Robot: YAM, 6 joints.
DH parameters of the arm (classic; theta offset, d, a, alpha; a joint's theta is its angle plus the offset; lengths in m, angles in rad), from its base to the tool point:
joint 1: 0 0.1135 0.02 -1.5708
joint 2: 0 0 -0.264 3.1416
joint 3: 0.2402 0 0.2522 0
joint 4: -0.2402 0 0.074 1.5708
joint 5: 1.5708 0 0 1.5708
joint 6: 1.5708 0.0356 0 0
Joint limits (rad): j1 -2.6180..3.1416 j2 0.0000..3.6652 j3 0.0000..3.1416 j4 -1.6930..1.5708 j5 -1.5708..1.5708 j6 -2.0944..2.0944
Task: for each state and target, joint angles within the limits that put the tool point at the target. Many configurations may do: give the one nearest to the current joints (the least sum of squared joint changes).
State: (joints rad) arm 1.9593 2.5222 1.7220 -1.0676 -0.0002 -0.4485
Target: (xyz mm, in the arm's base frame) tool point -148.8 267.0 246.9
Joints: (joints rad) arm 2.0776 1.7882 1.4797 -1.4728 -0.0138 -0.4485
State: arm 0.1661 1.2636 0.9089 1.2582 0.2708 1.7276
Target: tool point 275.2 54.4 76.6
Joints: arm 0.2273 1.8884 0.4050 1.0156 0.2557 1.7276
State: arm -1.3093 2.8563 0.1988 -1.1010 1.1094 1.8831
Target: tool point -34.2 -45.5 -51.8
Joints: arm -1.6004 3.0626 0.6124 -0.8780 1.1742 1.8831
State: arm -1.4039 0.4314 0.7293 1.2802 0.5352 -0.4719
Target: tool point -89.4 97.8 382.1
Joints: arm -1.0259 0.0000 0.5949 1.5708 0.8092 -0.4719
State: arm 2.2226 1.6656 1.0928 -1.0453 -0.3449 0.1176
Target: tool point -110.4 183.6 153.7
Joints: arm 2.0608 1.6036 0.8593 -1.1622 -0.3142 0.1176
